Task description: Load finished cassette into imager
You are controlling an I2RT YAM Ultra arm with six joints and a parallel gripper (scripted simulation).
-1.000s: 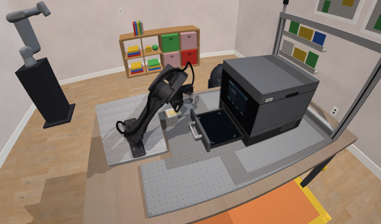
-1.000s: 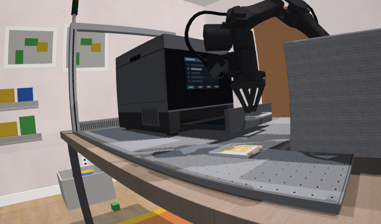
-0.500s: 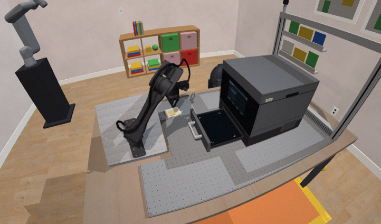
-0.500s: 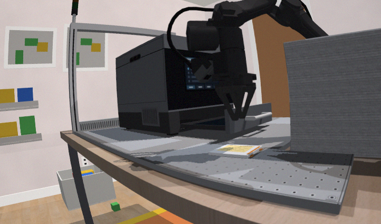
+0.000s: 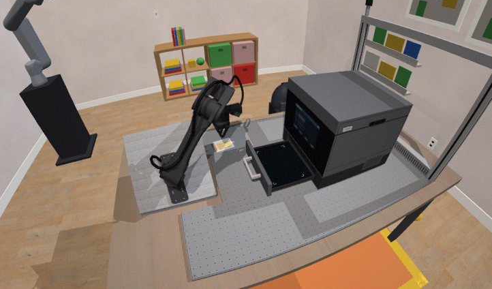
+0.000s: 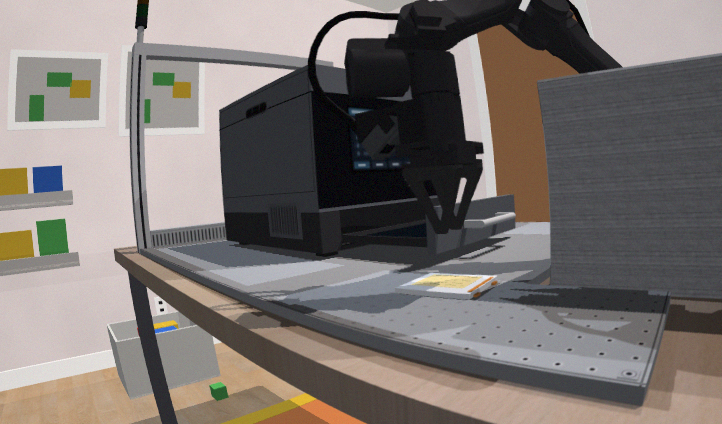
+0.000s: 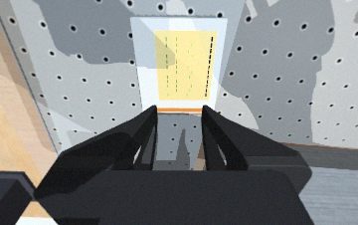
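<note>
My gripper is now 70 mm above the finished cassette. From my hand the other things lie so: drawer: 200 mm ahead, 250 mm to the right, 30 mm below; metal frame post: 920 mm ahead, 90 mm to the left, 200 mm above.
</note>
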